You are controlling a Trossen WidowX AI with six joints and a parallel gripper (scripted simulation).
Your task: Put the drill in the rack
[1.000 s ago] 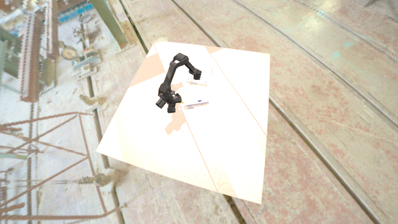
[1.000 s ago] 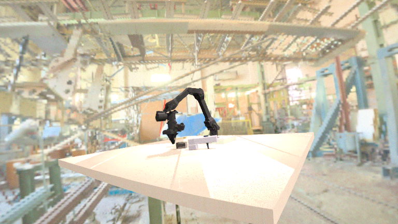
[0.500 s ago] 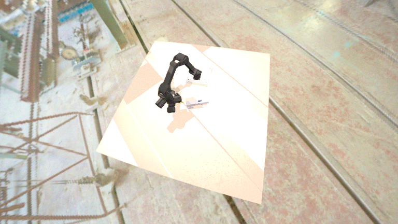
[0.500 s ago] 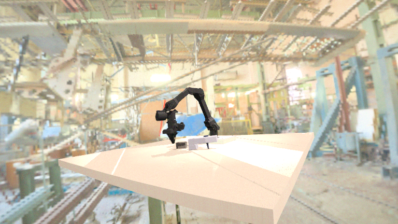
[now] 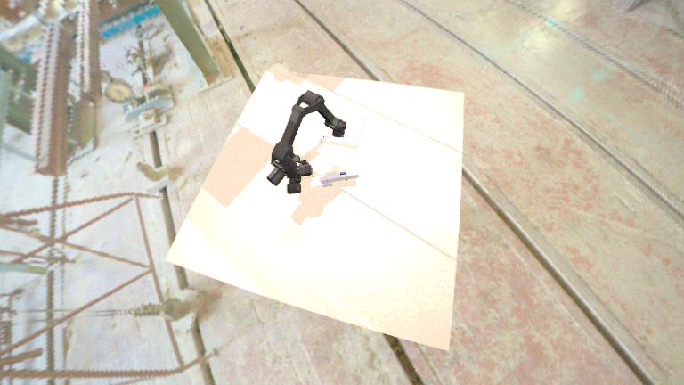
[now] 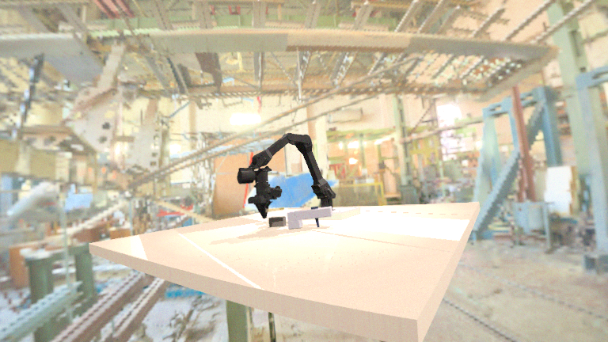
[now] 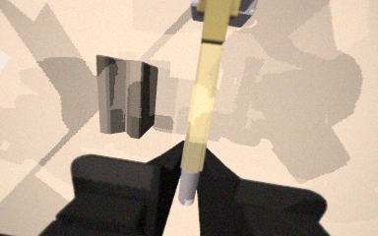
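My gripper tip is now 8 cm past the rack, 3 cm above it and 1 cm to the right of it. From my gripper tip the other things lie so: housing (19 cm to the left, 5 cm behind).
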